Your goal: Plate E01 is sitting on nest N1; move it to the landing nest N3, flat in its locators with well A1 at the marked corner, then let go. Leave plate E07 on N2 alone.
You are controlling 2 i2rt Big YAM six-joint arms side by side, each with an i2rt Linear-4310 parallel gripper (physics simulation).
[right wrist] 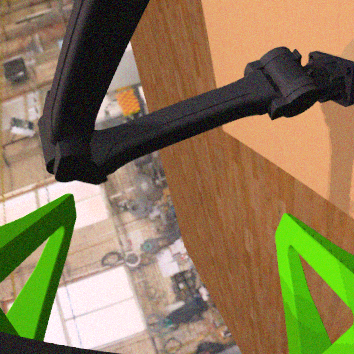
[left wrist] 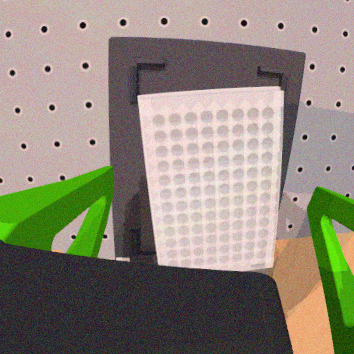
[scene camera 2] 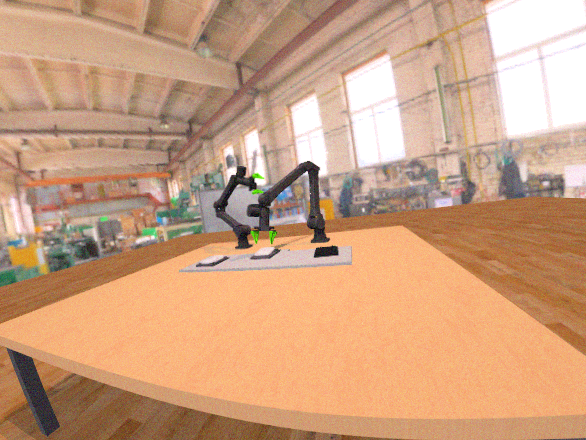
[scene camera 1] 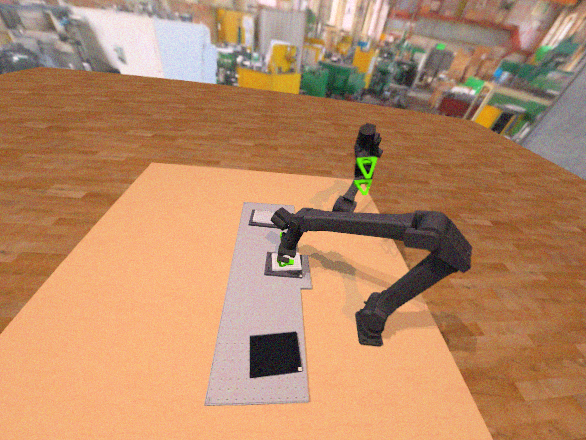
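A white well plate lies on the middle dark nest. In the left wrist view it sits slightly turned, with its upper edge below the upper corner locators and the left locators uncovered. Its label and the nest's are unreadable. My left gripper is open above it, a finger on either side. Another white plate lies on the far nest. My right gripper is open and empty, raised high.
A black square pad with a white corner mark lies on the grey perforated board. The left arm reaches across the board's edge. The board lies on the wooden table.
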